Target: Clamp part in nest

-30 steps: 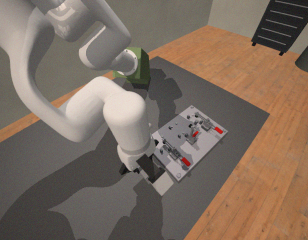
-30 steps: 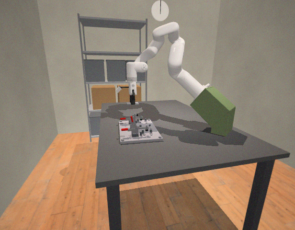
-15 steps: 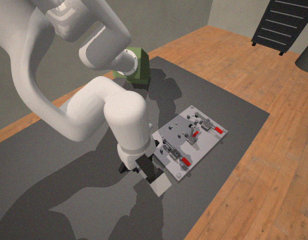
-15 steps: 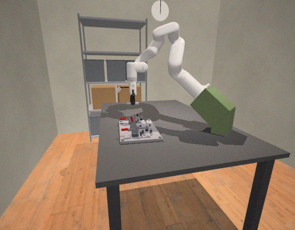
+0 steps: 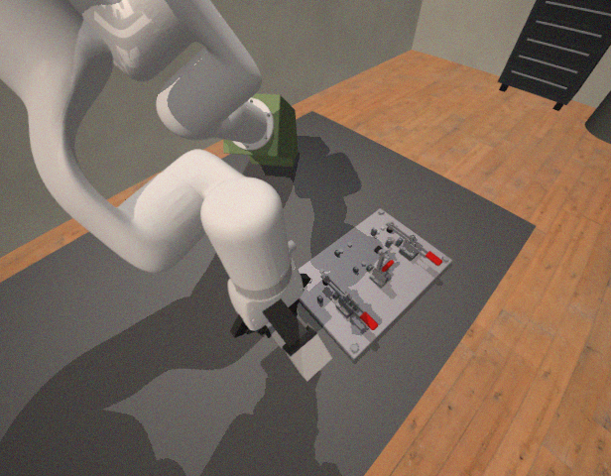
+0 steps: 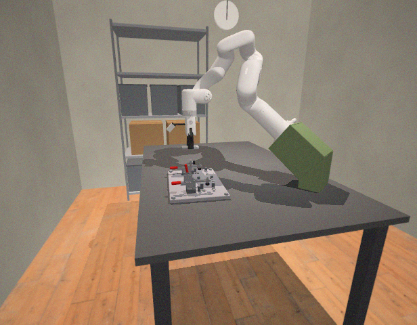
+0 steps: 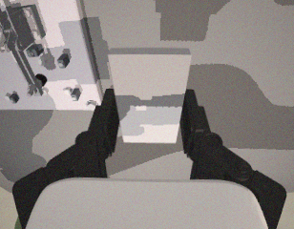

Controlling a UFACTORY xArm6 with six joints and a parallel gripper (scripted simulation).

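Now: the fixture plate 24 cm to the left of my hand, 13 cm below it and 9 cm ahead of it. Also, from my hand: part: 2 cm below.
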